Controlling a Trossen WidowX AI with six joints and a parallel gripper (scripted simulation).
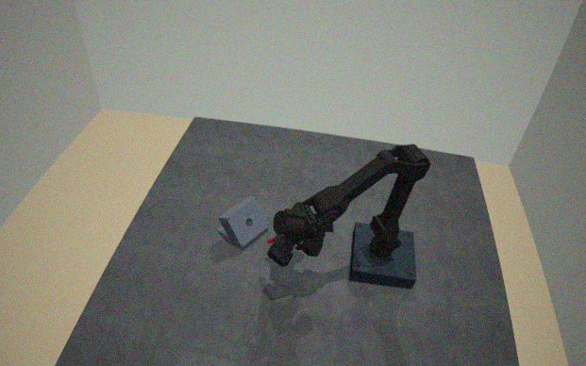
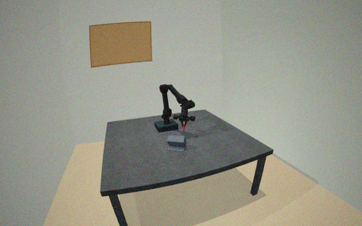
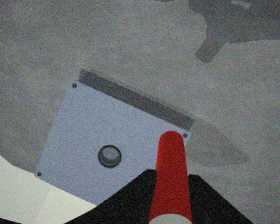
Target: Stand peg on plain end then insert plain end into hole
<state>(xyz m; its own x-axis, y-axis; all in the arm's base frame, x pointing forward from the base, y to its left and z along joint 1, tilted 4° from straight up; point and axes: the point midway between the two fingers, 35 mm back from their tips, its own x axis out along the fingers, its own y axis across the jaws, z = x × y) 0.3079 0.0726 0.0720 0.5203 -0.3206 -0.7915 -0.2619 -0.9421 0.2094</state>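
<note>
Right now the sloped panel is 120 mm ahead of my gripper tip, 100 mm to the right of it and 70 mm below it. From my gripper tip the other things lie so: red peg: 10 mm behind, 10 mm above.
</note>
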